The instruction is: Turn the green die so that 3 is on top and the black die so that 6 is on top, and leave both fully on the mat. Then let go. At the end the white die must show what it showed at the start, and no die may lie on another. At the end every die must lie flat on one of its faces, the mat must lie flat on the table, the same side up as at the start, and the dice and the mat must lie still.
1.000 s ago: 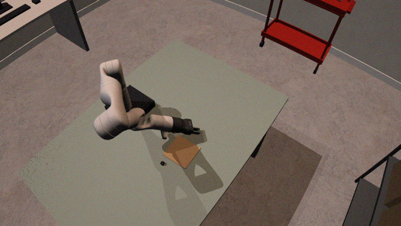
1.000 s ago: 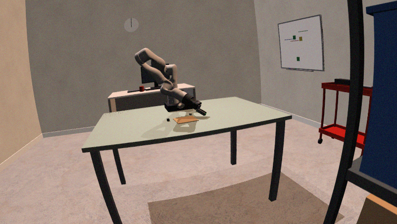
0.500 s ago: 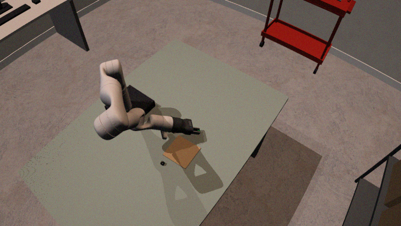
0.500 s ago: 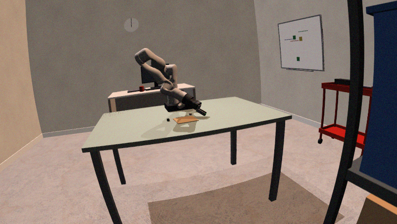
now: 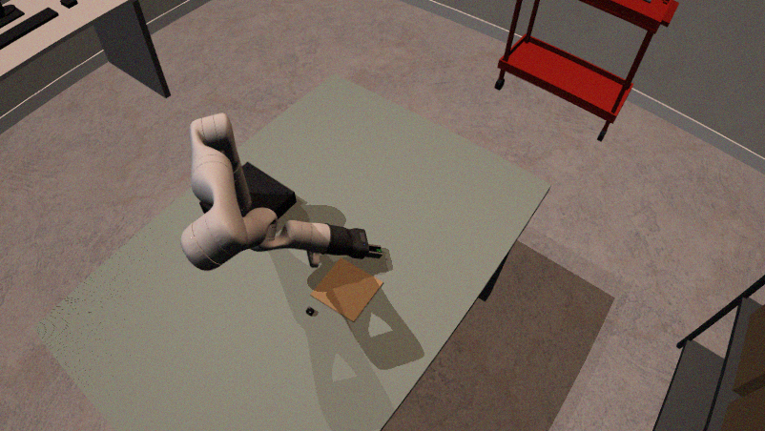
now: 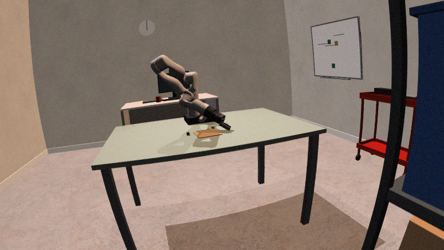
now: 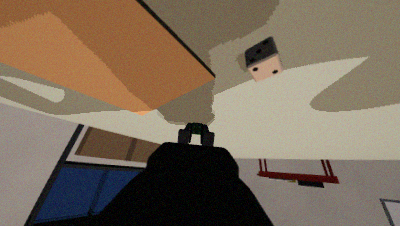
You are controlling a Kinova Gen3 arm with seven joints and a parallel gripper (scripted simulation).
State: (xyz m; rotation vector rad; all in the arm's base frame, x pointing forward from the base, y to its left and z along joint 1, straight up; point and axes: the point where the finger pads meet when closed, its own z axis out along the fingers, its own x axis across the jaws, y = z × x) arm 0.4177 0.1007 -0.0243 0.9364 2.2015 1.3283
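The green die is 1 cm ahead of my hand, 1 cm to the left of it and 1 cm below it. From my hand the other things lie so: white die: 11 cm behind, 6 cm to the right, 2 cm below; black die: 5 cm behind, 24 cm to the right, 2 cm below; orange mat: 13 cm to the right, 2 cm below.
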